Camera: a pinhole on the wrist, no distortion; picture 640 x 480 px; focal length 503.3 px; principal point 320.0 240.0 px. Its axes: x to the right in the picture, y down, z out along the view. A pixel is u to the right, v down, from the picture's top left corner.
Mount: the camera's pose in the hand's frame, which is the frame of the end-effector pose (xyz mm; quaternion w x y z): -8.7 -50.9 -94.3 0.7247 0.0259 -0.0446 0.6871
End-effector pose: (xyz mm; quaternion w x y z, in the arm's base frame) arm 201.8 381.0 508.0 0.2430 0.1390 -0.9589 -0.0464
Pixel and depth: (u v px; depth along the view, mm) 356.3 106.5 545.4
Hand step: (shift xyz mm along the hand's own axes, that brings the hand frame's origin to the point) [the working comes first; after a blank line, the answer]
In the camera's frame: 39.3 -144.7 545.4

121.9 -73.6 455.6
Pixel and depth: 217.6 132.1 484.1
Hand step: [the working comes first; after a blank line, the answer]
In the camera's frame: -98.5 -103.8 484.1

75.7 -202.3 379.8
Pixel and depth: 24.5 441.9 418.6
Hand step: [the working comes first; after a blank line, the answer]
In the camera's frame: -245.8 167.9 418.6

-201.2 -327.3 293.4
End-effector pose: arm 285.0 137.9 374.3 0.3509 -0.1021 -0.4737 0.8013
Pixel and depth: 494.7 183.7 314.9
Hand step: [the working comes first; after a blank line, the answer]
In the camera's frame: 109.3 -35.2 314.9

23.0 24.7 230.7
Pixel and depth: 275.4 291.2 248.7
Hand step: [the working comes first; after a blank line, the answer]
In the camera's frame: -22.0 25.3 248.7

-42.3 -96.0 150.3
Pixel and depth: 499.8 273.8 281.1
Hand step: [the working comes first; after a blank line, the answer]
In the camera's frame: 100.4 18.9 281.1

-30.5 22.1 194.9
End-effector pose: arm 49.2 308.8 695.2 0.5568 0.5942 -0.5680 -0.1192
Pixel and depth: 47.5 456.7 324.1
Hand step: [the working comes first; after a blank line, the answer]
In the camera's frame: -175.5 139.5 324.1

-166.5 -249.7 207.2
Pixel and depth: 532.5 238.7 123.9
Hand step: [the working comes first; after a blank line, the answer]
In the camera's frame: 52.3 -0.3 123.9

-9.3 -11.2 34.2
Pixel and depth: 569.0 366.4 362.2
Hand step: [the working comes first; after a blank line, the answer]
In the camera's frame: 179.2 91.0 362.2

-100.7 96.3 281.8
